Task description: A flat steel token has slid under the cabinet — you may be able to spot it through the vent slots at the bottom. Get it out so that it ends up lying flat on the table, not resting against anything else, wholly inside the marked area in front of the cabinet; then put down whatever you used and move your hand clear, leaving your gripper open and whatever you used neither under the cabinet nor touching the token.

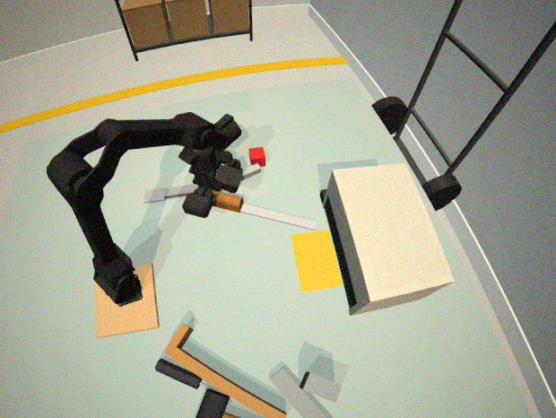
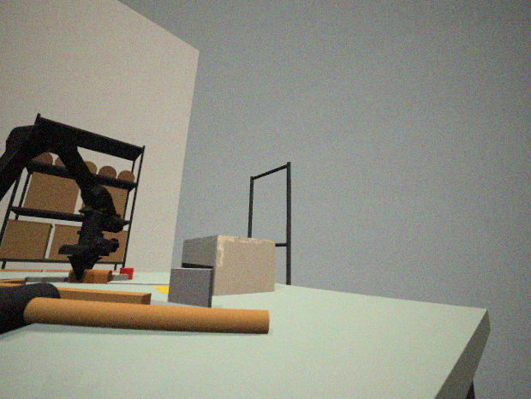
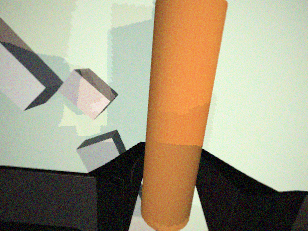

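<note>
The small grey block lies 6 cm ahead of my gripper tip and 2 cm to the left of it. From my gripper tip the other things lie so: grey L-shaped strip: 10 cm behind, 7 cm to the left; white bar: 11 cm ahead, 5 cm to the left; red cube: 16 cm ahead, 8 cm to the left, 1 cm above.
</note>
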